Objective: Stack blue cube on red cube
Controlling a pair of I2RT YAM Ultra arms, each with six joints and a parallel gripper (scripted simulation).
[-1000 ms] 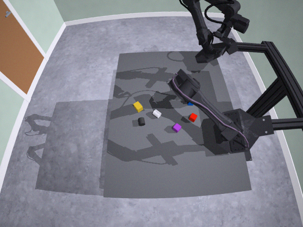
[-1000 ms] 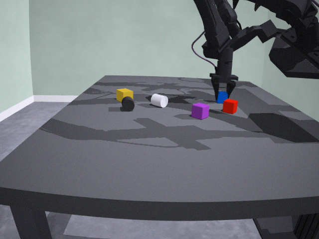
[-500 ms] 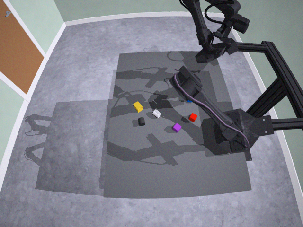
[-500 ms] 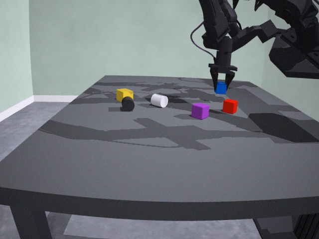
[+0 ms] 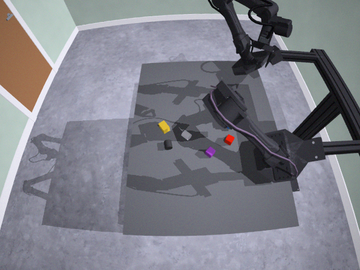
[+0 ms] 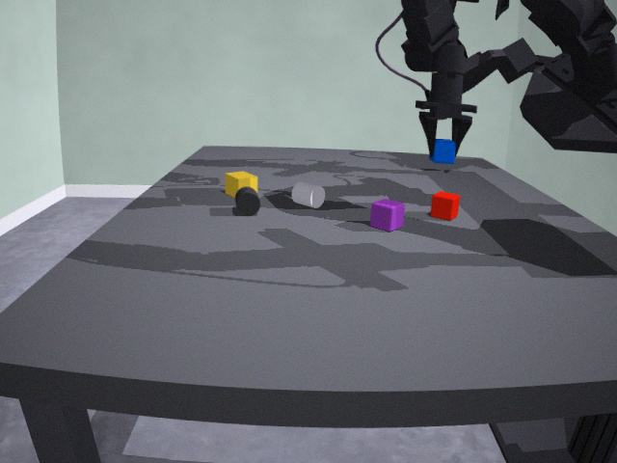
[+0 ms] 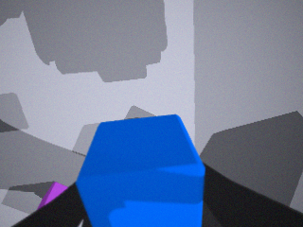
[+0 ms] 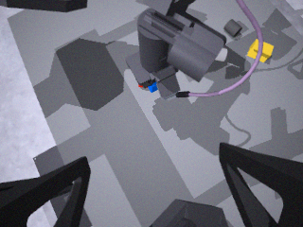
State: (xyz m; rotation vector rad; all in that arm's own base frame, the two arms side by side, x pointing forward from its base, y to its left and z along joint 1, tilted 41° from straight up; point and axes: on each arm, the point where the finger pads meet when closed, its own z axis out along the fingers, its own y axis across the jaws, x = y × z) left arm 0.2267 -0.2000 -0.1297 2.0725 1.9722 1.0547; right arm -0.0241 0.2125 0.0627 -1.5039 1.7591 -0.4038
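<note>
My left gripper is now 90 mm above the red cube and 50 mm to the right of it. The rest, counted from my left hand: purple cube (120 mm to the left, 120 mm ahead, 90 mm below); then blue cube (right at my left hand); then white cylinder (240 mm ahead, 90 mm below).
</note>
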